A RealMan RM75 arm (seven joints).
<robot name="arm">
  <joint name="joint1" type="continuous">
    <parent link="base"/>
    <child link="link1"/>
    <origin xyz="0 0 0.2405" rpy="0 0 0"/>
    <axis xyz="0 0 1"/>
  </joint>
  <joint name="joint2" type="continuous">
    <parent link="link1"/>
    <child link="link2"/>
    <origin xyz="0 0 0" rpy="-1.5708 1.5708 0"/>
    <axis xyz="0 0 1"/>
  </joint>
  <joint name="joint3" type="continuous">
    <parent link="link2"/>
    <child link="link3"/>
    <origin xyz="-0.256 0 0" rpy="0 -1.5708 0"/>
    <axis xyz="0 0 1"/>
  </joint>
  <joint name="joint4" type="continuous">
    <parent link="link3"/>
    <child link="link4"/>
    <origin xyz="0 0 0" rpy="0 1.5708 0"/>
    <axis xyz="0 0 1"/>
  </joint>
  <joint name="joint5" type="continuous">
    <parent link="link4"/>
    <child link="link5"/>
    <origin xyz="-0.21 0 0" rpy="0 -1.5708 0"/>
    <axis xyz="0 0 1"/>
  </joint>
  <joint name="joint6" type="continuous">
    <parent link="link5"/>
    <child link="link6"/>
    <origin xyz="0 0 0" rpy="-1.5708 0 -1.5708"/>
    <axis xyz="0 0 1"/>
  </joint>
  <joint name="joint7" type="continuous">
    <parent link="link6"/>
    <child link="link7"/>
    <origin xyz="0 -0.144 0" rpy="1.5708 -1.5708 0"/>
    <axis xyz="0 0 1"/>
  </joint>
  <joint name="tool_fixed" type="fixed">
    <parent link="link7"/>
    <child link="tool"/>
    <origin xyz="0 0 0" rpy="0 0 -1.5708"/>
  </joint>
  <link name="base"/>
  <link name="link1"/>
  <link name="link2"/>
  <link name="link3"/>
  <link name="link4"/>
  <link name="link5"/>
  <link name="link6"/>
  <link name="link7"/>
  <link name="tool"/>
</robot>
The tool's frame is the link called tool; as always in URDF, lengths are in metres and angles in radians. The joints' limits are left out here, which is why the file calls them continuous.
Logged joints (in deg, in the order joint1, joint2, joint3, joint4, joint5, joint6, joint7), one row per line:
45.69, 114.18, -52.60, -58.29, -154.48, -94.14, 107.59
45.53, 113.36, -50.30, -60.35, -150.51, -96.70, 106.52
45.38, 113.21, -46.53, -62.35, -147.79, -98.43, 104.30
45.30, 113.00, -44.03, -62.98, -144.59, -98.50, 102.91
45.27, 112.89, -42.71, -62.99, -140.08, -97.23, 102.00
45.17, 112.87, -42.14, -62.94, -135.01, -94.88, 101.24
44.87, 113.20, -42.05, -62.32, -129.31, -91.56, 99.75
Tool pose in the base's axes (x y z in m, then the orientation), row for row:
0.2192, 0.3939, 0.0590, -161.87, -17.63, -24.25
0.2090, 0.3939, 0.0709, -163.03, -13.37, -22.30
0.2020, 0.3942, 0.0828, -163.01, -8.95, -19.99
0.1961, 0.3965, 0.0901, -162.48, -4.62, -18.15
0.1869, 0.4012, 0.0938, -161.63, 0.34, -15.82
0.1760, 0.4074, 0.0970, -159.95, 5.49, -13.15
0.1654, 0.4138, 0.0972, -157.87, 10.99, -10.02
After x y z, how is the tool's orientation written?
As angles about the fixed x, y, z axes (roll, pitch, yaw), in degrees.
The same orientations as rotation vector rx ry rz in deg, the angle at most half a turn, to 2 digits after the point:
-160.55, 30.36, -30.24
-161.78, 28.96, -23.64
-161.84, 26.57, -16.89
-161.22, 24.72, -10.46
-160.18, 22.33, -3.12
-158.21, 19.60, 4.37
-155.73, 16.61, 12.33

